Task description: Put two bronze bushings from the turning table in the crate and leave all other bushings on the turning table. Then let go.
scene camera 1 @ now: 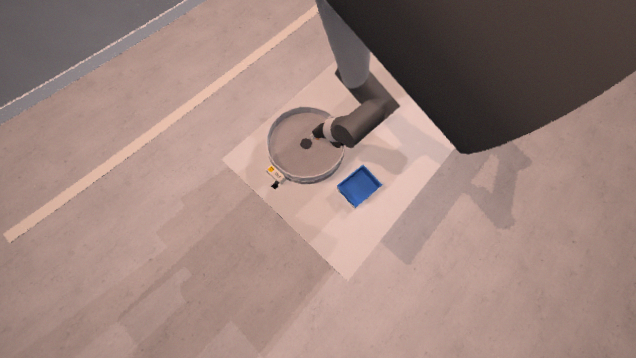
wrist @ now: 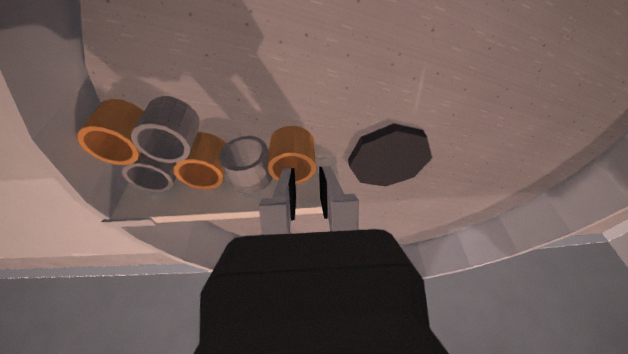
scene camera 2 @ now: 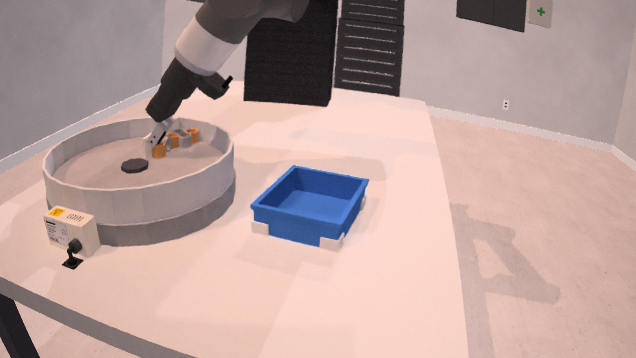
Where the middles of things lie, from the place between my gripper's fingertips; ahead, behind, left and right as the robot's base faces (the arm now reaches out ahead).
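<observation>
I consider the blue crate (scene camera 2: 309, 206), and it sits 100 mm behind my hand, 340 mm to the left of it and 60 mm below it.
</observation>
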